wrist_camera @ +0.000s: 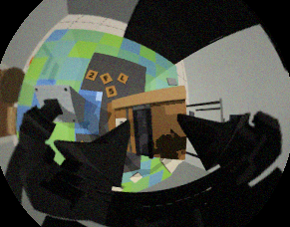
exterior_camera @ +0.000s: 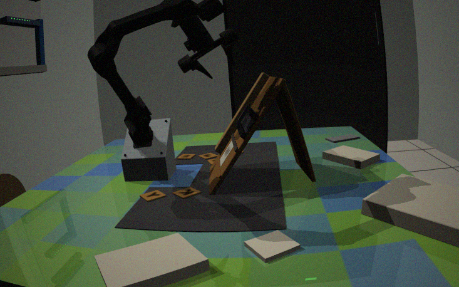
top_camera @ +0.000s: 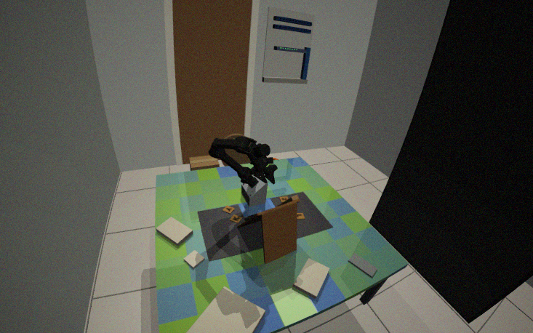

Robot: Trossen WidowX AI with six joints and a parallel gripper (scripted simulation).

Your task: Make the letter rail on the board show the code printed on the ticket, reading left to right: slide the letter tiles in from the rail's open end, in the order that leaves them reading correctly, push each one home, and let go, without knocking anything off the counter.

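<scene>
Right now the orange letter tile marked l is 310 mm below my gripper tip, 240 mm to the left of it and 10 mm ahead of it. From my gripper tip the other things lie so: dark mat 310 mm below, 70 mm behind, 20 mm to the left; then white ticket 230 mm below, 40 mm to the right; then orange letter tile marked f 310 mm below, 230 mm to the left, 80 mm behind.
</scene>
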